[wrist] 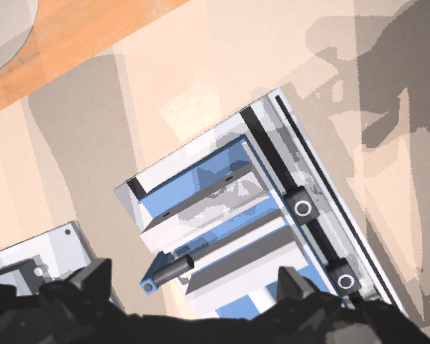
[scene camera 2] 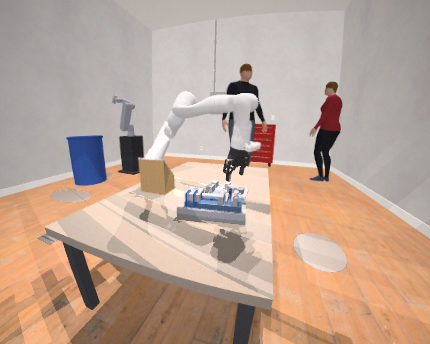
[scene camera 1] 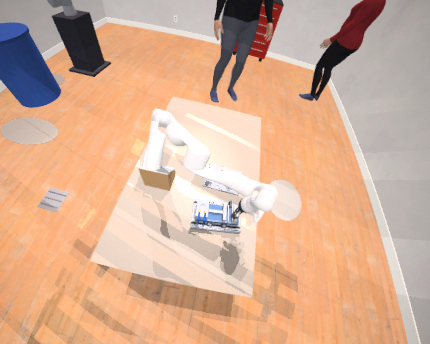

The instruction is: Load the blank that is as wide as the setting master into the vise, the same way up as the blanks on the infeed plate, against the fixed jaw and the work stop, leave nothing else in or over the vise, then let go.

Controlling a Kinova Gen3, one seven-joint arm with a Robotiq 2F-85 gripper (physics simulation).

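Places are measured from the arm's base along level axes (x back, y right, z up), in millimetres.
Where they show: gripper, fingertip midpoint: (wrist: pixel 194 280) (scene camera 2: pixel 234 178) (scene camera 1: pixel 237 208); arm's base at its link origin: (scene camera 2: pixel 152 164) (scene camera 1: pixel 152 167).
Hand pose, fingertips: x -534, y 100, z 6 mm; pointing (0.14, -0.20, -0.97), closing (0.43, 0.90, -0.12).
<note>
Each offset is from my fingertips to the top centre of the thing. "*": to the spot under its first point.
The vise @[dx +89, dy +16, dz -74 mm] (scene camera 1: pixel 216 218) (scene camera 2: pixel 215 205) (wrist: pixel 185 183) has a blue bed and pale jaws. In the wrist view, one jaw (wrist: pixel 207 205) spans the bed, and another (wrist: pixel 255 267) lies nearer the gripper. A narrow pale bar @[dx +18, dy -1, dz -93 mm] (wrist: pixel 240 241) lies between them; whether it is a blank or part of the vise I cannot tell. The work stop @[dx +29, dy -46, dz -77 mm] (wrist: pixel 172 271), a dark rod on a blue bracket, is at their side. My gripper (scene camera 1: pixel 236 214) (scene camera 2: pixel 235 174) (wrist: pixel 194 280) is open and empty above the vise. Part of the infeed plate @[dx +106, dy -264, dz -165 mm] (wrist: pixel 75 246) shows at lower left; its blanks and the setting master cannot be made out.
Two dark blocks (wrist: pixel 302 208) (wrist: pixel 345 281) with white rings sit on a black rail along the vise's side. Blue upright pieces @[* dx +185, dy +77, dz -112 mm] (scene camera 1: pixel 199 218) stand at its far end from the gripper. A tan box (scene camera 1: pixel 157 178) (scene camera 2: pixel 154 175) stands by the arm's base. Two people stand beyond the table.
</note>
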